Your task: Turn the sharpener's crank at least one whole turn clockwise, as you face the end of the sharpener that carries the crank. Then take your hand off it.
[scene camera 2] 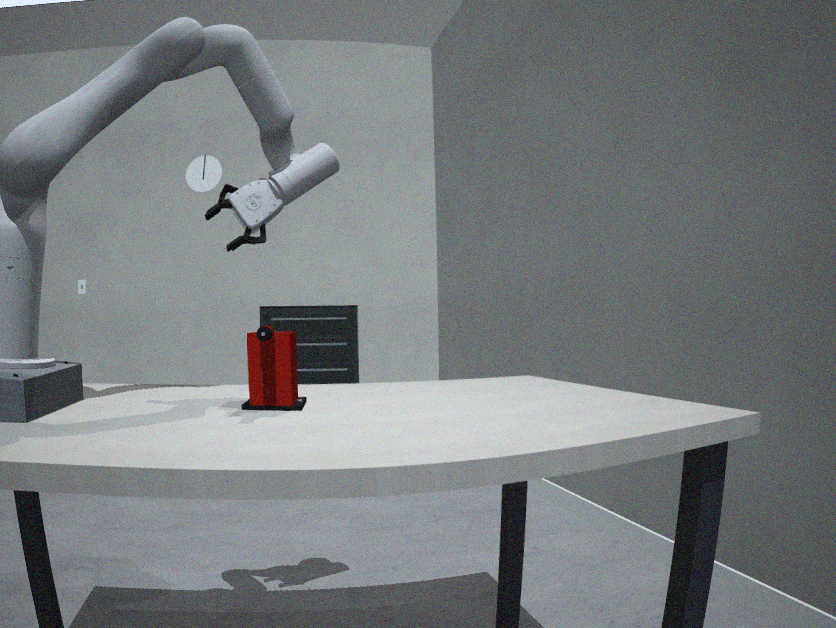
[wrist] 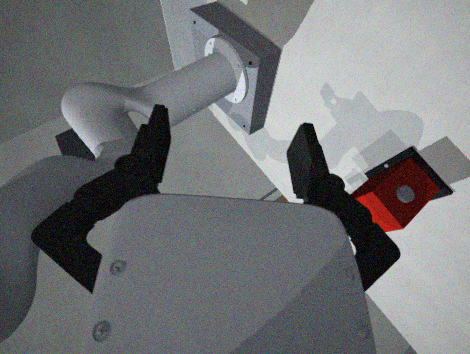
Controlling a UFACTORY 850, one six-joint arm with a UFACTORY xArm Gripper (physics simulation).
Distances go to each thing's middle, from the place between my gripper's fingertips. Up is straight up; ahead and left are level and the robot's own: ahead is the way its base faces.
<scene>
The red sharpener [scene camera 2: 269,389] lies 14 cm ahead of my hand, 27 cm to the right of it and 27 cm below it.
</scene>
